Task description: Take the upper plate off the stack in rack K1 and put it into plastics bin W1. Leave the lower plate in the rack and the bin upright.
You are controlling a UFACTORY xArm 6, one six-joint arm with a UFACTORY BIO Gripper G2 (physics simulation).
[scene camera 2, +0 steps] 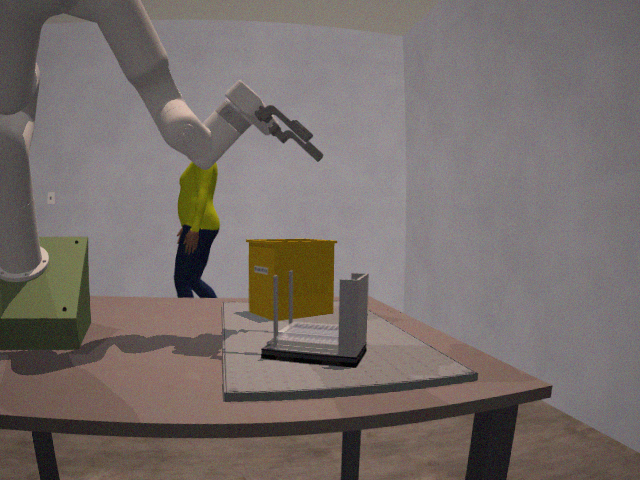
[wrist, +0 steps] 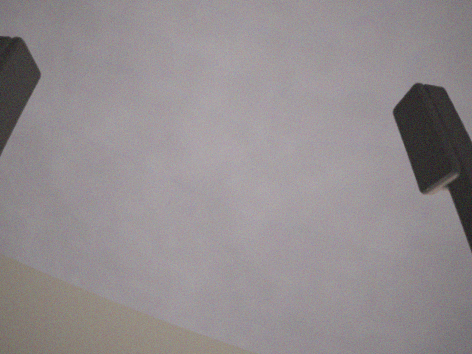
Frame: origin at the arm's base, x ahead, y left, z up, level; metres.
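Seen in the pictures: hand, tool point: (scene camera 2: 307,141) (wrist: 228,114); arm's base, link origin: (scene camera 2: 21,263).
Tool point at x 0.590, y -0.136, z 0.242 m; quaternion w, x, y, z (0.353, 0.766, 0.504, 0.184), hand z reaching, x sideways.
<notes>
Pixels of each thing's top centre, then the offset from my tool point to it. Level surfaces: height alone.
- Rack K1, top centre: (scene camera 2: 316,274) 0.015 m back, 0.113 m right, 0.237 m down
- Plastics bin W1, top centre: (scene camera 2: 291,240) 0.039 m ahead, 0.255 m left, 0.196 m down
- grey mat, surface height: 0.375 m down
- brown table, surface height: 0.388 m down
Rack K1 (scene camera 2: 352,316), with a black base, a tall grey corner panel at the right and two thin posts, stands on the grey mat in the scene view. Pale, see-through plates (scene camera 2: 312,335) lie low inside it; the split between upper and lower plate is hard to make out. Plastics bin W1 (scene camera 2: 303,281), yellow with a small label, stands upright behind the rack. My gripper (scene camera 2: 316,148) (wrist: 219,90) is open and empty, high above the bin and rack, tilted and pointing out to the right. Rack, plates and bin do not show in the wrist view.
The grey mat (scene camera 2: 413,366) lies on the brown table (scene camera 2: 170,397). A green block (scene camera 2: 49,276) stands at the left by the arm's base. A person in a yellow top (scene camera 2: 199,198) stands behind the table. The wrist view shows wall (wrist: 225,175) and ceiling (wrist: 75,320).
</notes>
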